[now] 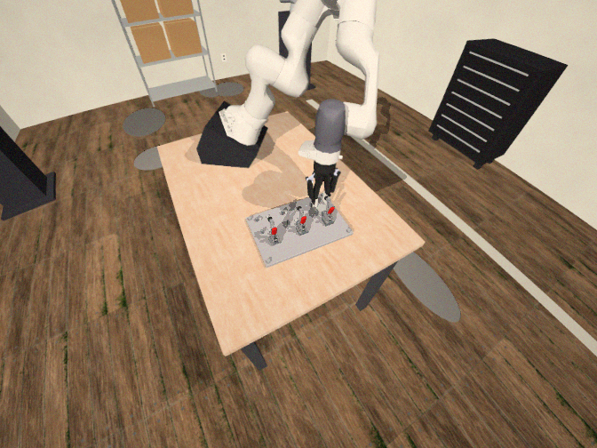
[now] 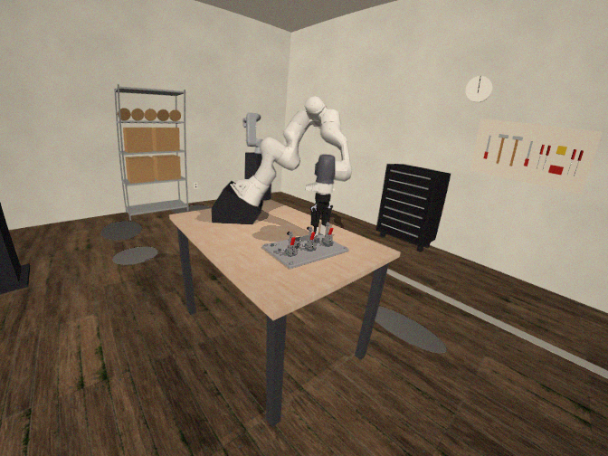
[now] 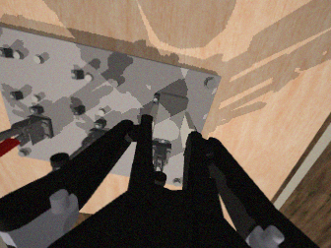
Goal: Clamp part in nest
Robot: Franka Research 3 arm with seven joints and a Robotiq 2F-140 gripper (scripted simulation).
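Now: the grey block 30 mm below my hand. The rest, counted from my hand: plate 120 mm to the right, 50 mm below, 20 mm ahead.
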